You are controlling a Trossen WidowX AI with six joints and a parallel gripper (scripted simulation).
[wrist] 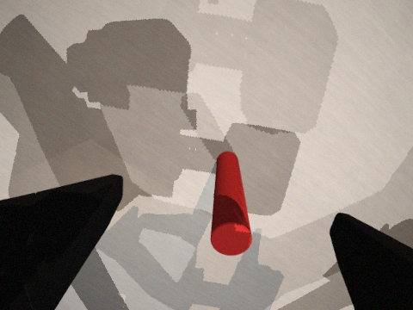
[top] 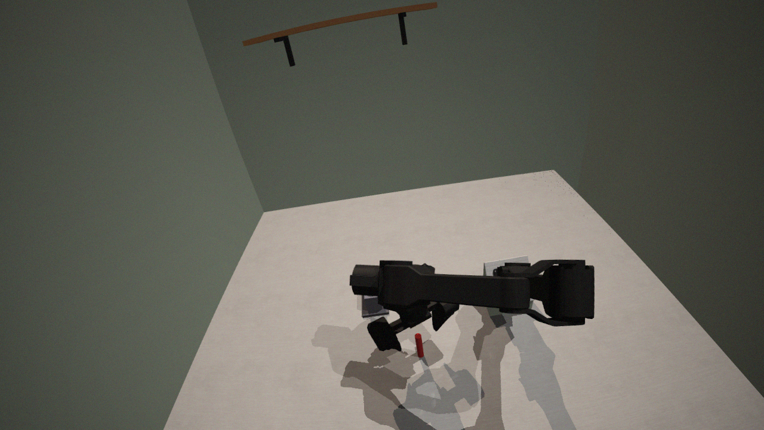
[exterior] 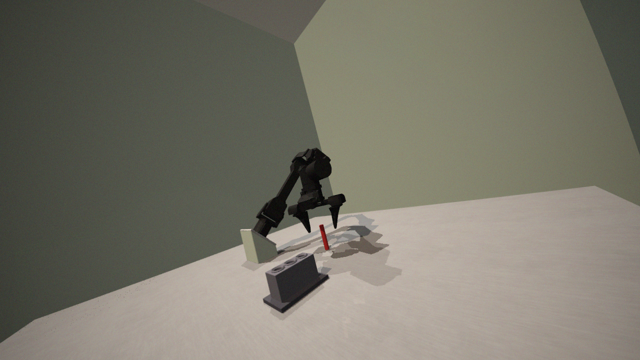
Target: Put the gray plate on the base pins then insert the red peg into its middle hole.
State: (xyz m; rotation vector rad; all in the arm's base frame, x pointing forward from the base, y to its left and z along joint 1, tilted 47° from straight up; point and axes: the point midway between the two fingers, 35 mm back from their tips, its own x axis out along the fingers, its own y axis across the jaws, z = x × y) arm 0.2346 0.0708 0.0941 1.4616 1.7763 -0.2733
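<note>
Now: gripper tip 20 mm above the red peg. Round my gripper tip: dark base (110 mm ahead, 190 mm to the right, 50 mm below); gray plate (110 mm ahead, 190 mm to the right, 20 mm below).
</note>
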